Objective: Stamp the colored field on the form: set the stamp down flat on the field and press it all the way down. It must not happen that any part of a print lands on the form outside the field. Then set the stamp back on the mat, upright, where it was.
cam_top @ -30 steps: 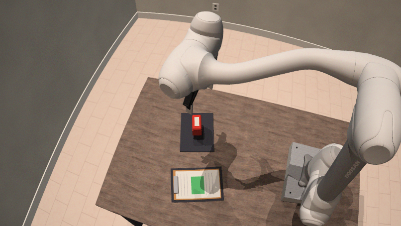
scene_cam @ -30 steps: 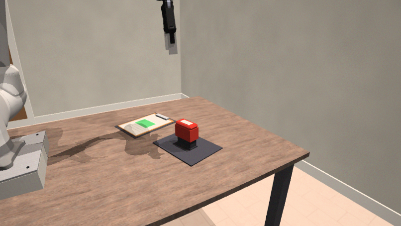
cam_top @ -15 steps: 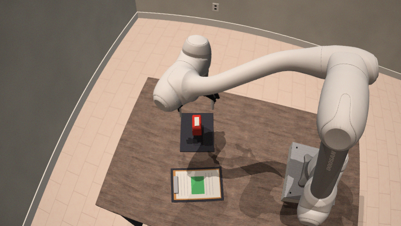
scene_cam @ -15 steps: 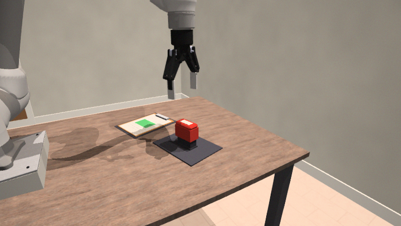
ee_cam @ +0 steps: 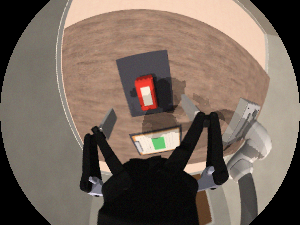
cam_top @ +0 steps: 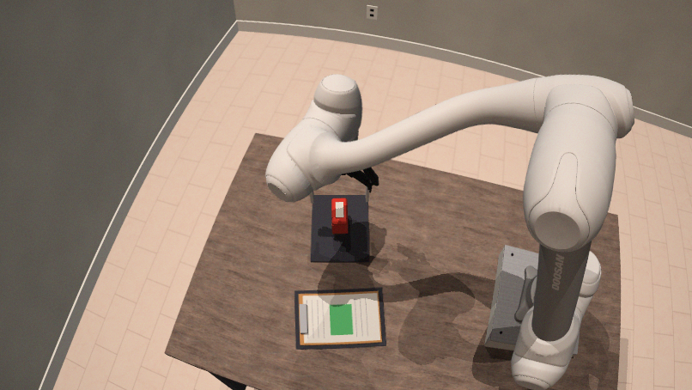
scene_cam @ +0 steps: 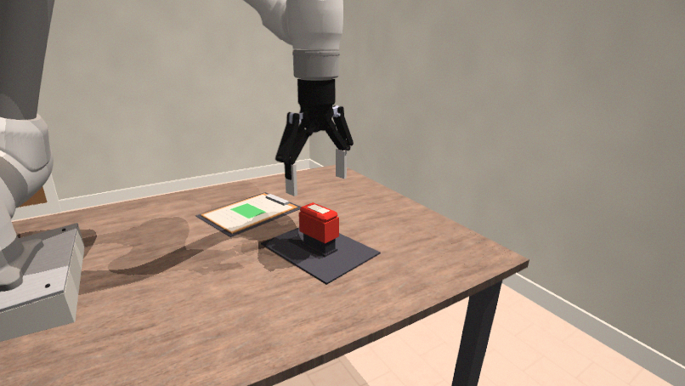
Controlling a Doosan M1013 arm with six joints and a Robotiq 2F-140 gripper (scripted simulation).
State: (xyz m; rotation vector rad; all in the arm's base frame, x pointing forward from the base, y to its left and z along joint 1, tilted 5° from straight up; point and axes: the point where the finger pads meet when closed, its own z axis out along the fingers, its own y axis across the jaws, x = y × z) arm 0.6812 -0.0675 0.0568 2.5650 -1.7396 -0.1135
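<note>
Right now my hand is 12 cm above the stamp. Round my hand: mat: 17 cm below; clipboard: 28 cm to the left, 16 cm below, 9 cm behind.
</note>
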